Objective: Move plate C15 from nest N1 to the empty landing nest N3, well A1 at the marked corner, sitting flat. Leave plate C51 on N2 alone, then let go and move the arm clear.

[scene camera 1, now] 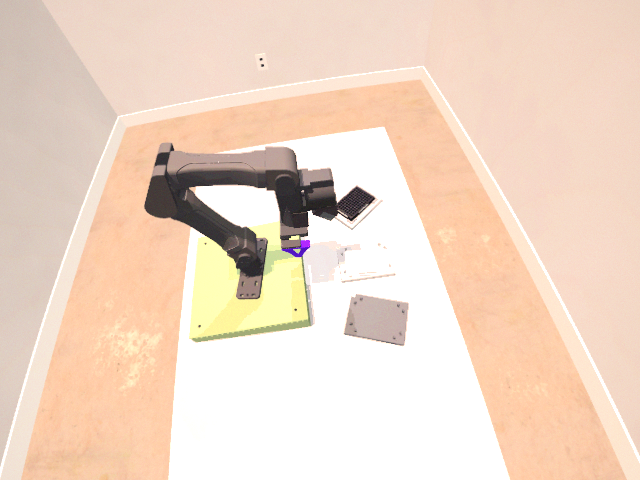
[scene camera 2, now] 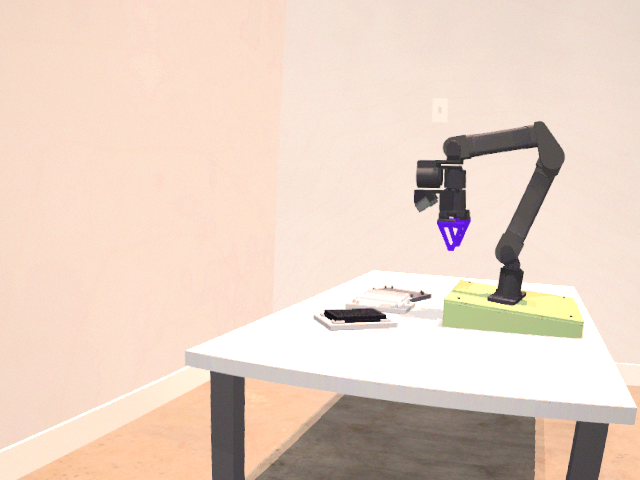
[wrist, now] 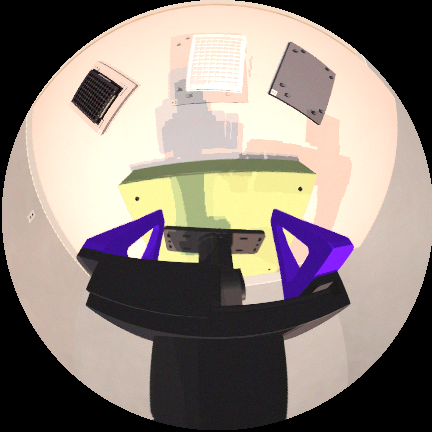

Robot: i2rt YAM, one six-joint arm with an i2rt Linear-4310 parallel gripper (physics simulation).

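Note:
A white gridded plate (scene camera 1: 368,260) (scene camera 2: 381,296) (wrist: 217,62) lies on the pale middle nest (scene camera 1: 369,277) (wrist: 178,67), off-centre towards its right edge in the wrist view, with posts showing at its left. Whether it sits flat is unclear. A black plate (scene camera 1: 355,201) (scene camera 2: 355,314) (wrist: 95,96) rests on a white nest (scene camera 2: 356,326) (wrist: 126,87). A grey nest (scene camera 1: 376,320) (wrist: 304,82) with posts holds no plate. Plate names, nest labels and the well A1 corner are not readable. My gripper (scene camera 1: 298,252) (scene camera 2: 452,247) (wrist: 217,214) is open and empty, high above the table near the base, away from both plates.
The arm's base plate (scene camera 1: 248,288) (wrist: 255,242) stands on a yellow-green block (scene camera 1: 227,312) (scene camera 2: 511,325) (wrist: 155,200). The nests lie in a row beyond this block. The white table (scene camera 1: 330,413) (scene camera 2: 439,361) has its edges beyond the nests.

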